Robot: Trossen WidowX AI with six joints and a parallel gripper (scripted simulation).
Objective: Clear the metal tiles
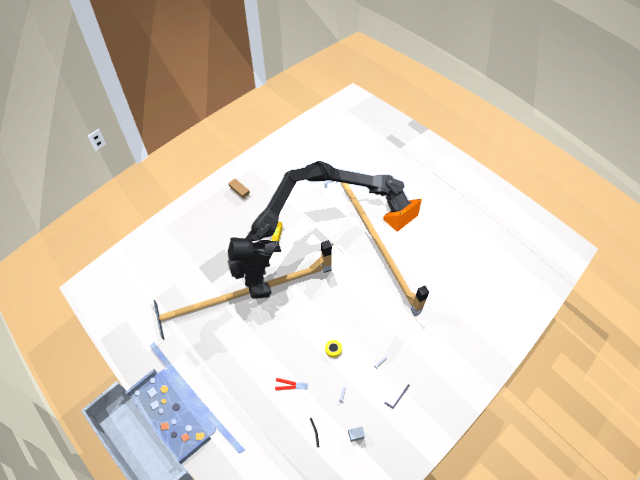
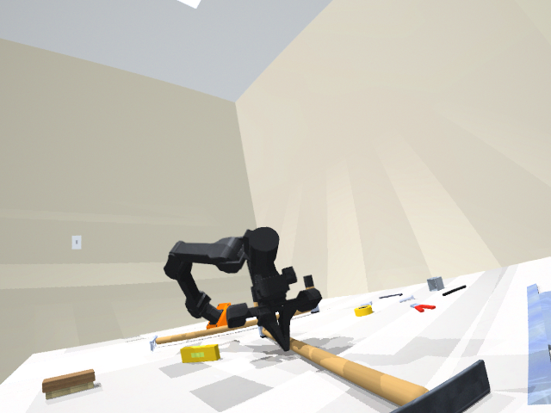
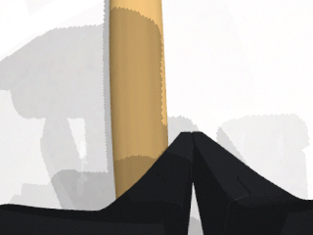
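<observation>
Now: gripper tip 20 mm short of the long scraper, 10 mm to the right of it and 50 mm below it. Also, from my gripper tip: wooden brush block (220 mm behind, 350 mm to the right); yellow tape roll (60 mm behind, 340 mm to the left, 10 mm below); yellow level (200 mm behind, 90 mm to the right, 10 mm above).
</observation>
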